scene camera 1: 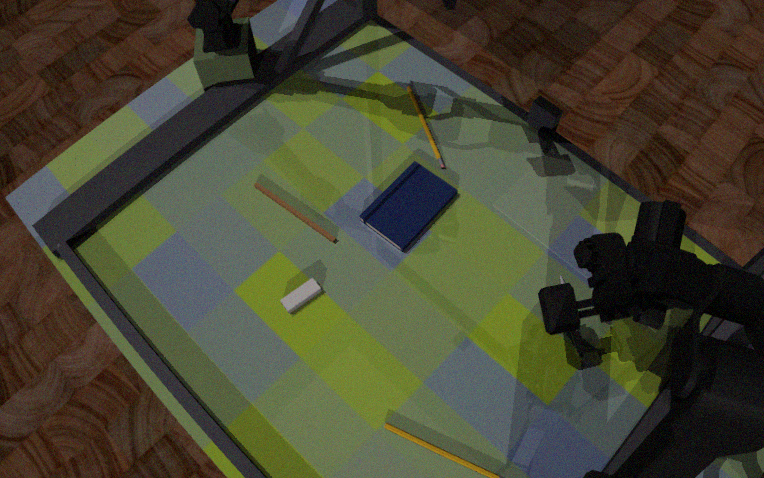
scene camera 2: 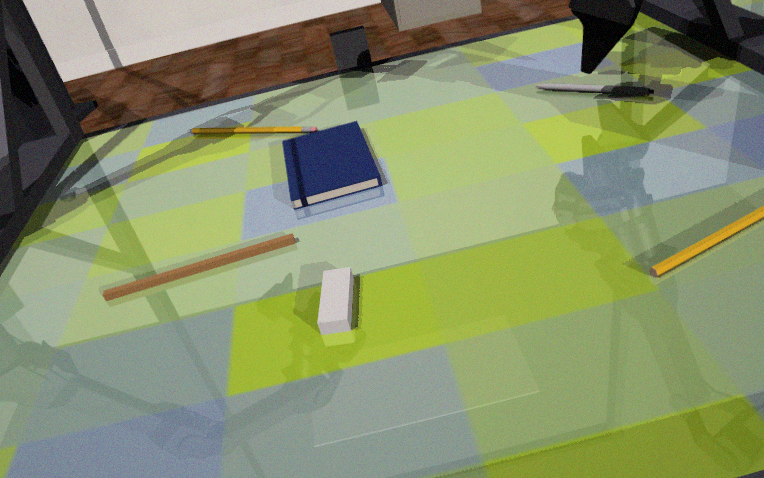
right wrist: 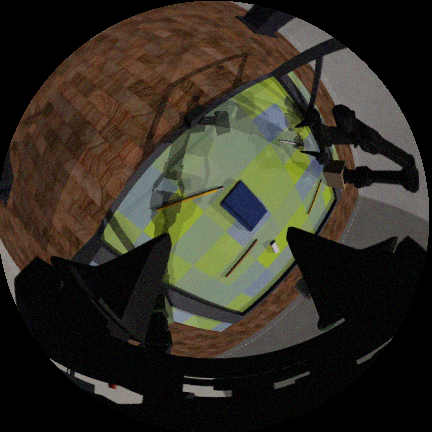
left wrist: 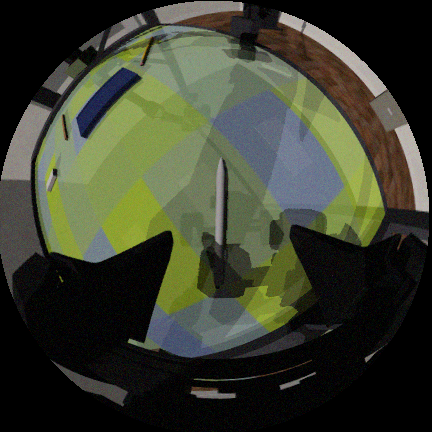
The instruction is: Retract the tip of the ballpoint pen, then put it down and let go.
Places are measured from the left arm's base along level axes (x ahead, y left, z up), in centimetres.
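Where they show: left gripper, fingertip midpoint: (scene camera 1: 583, 305) (scene camera 2: 594, 58) (right wrist: 297, 138) (left wrist: 233, 233); right gripper, fingertip midpoint: (right wrist: 230, 236); left arm's base at its link origin: (right wrist: 344, 174); right arm's base at its link origin: (scene camera 1: 221, 38) (right wrist: 155, 317).
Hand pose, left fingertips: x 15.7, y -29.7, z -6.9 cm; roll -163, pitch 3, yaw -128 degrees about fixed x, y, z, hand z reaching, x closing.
Each offset is from my left fingertips to the centre of the thing.
The ballpoint pen @[dx +0.6, dy +0.8, dz -3.2 cm] (scene camera 1: 561, 279) (scene camera 2: 574, 88) (left wrist: 221, 200) (right wrist: 288, 142) is slim and silver-grey and lies flat on the checkered table top. Its tapered end points up the picture in the left wrist view; its rear end is in dark shadow. Whether the writing tip sticks out is too small to tell. My left gripper (left wrist: 233, 233) (right wrist: 297, 138) is open and empty above the pen, with the pen's rear part between its spread fingers in the left wrist view. In scene camera 1 it hides most of the pen. My right gripper (right wrist: 230, 236) is open and empty, away from the pen.
A dark blue notebook @[dx +31.4, dy +2.2, dz -2.9 cm] (scene camera 1: 411, 205) (scene camera 2: 333, 163) lies mid-table. A yellow pencil @[dx +39.9, dy -12.3, dz -3.2 cm] (scene camera 1: 426, 126) (scene camera 2: 253, 130), a brown stick @[dx +44.9, dy +15.2, dz -3.2 cm] (scene camera 1: 295, 212) (scene camera 2: 200, 267), a white eraser @[dx +33.4, dy +24.9, dz -2.9 cm] (scene camera 1: 301, 295) (scene camera 2: 336, 299) and another yellow pencil @[dx +2.1, dy +28.7, dz -3.2 cm] (scene camera 1: 442, 450) (scene camera 2: 709, 242) lie around it. A dark frame (scene camera 1: 152, 155) borders the table.
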